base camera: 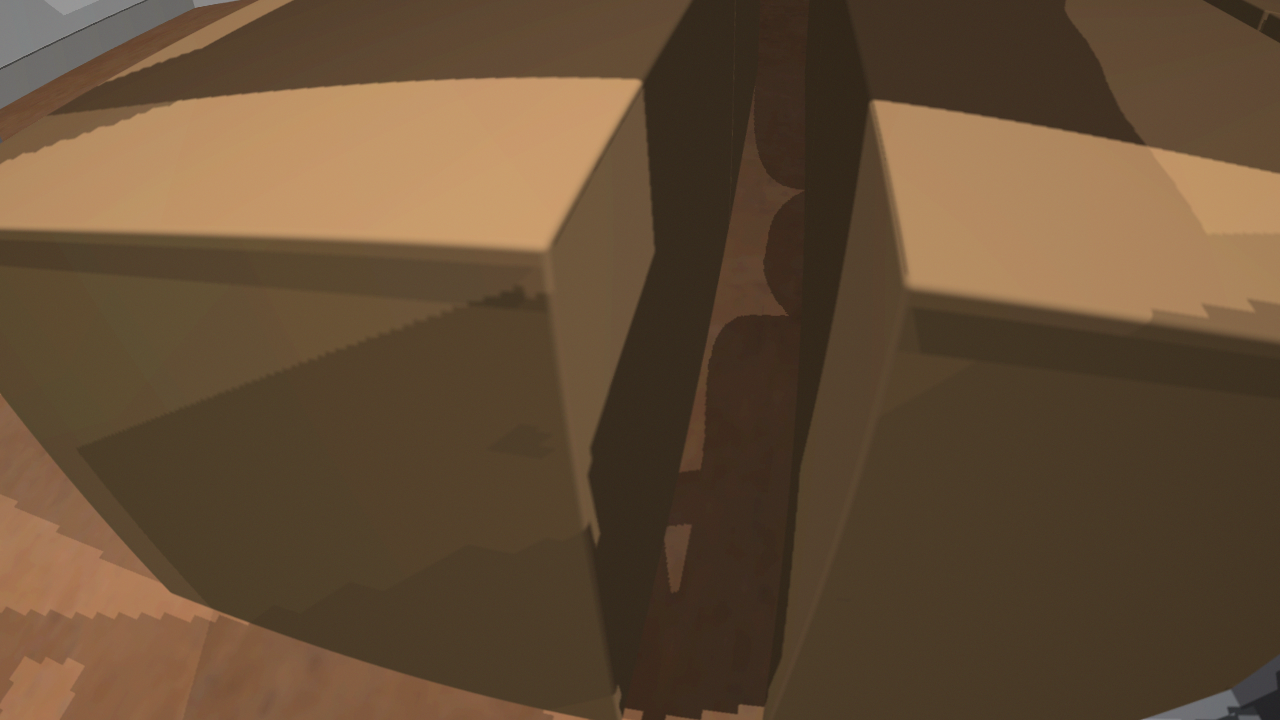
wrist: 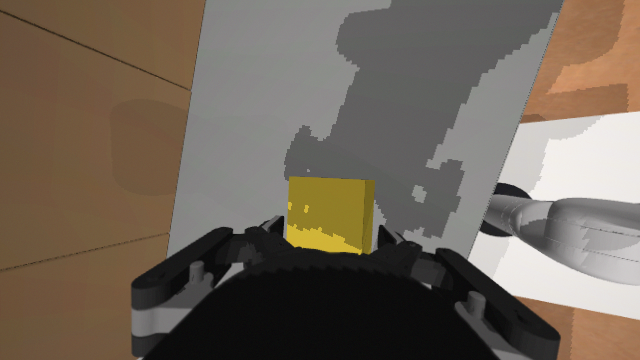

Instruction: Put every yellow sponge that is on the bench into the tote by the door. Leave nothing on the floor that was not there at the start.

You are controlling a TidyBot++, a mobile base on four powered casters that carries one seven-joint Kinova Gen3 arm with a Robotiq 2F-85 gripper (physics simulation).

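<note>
A yellow sponge (wrist: 327,207) lies on the grey bench top (wrist: 240,100) in the wrist view, at the lower middle. Its near end is hidden behind the black gripper body. My gripper (wrist: 330,230) is open, with one fingertip to the left of the sponge and the other to its right. A small gap shows on each side between fingertip and sponge. How high the fingertips are above the bench top is hard to tell. The tote and the door cannot be made out in either view.
Two large tan box-like shapes (base camera: 358,161) (base camera: 1056,197) stand close before the base camera, with a narrow gap between them. A brown panelled surface (wrist: 90,150) borders the bench on the left in the wrist view. The white robot base (wrist: 590,165) and grey arm (wrist: 595,225) are at the right.
</note>
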